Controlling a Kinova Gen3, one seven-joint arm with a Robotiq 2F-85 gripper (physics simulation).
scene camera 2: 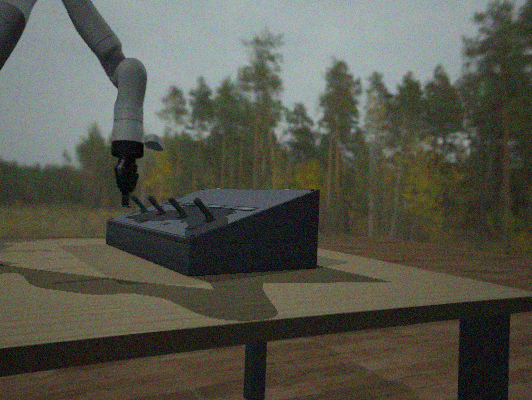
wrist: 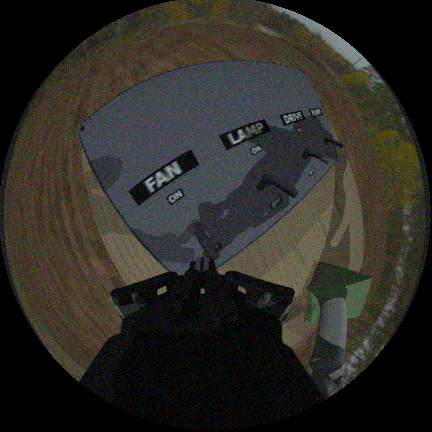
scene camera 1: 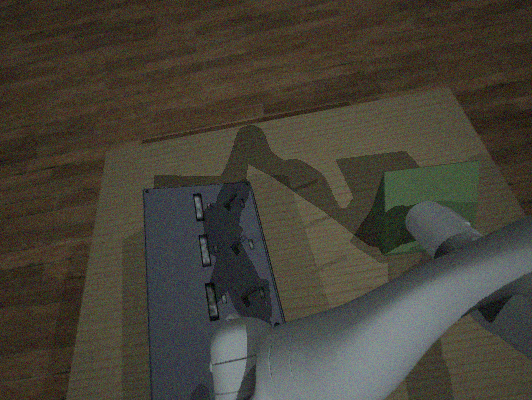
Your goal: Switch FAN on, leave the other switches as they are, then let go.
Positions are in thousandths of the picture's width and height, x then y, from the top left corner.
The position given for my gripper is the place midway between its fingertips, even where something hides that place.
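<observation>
I can see my gripper (scene camera 2: 238, 519), (wrist: 469, 610). There is also a blue-grey switch panel (scene camera 1: 367, 694), and I find the panel again at (scene camera 2: 471, 576) and (wrist: 455, 337).
</observation>
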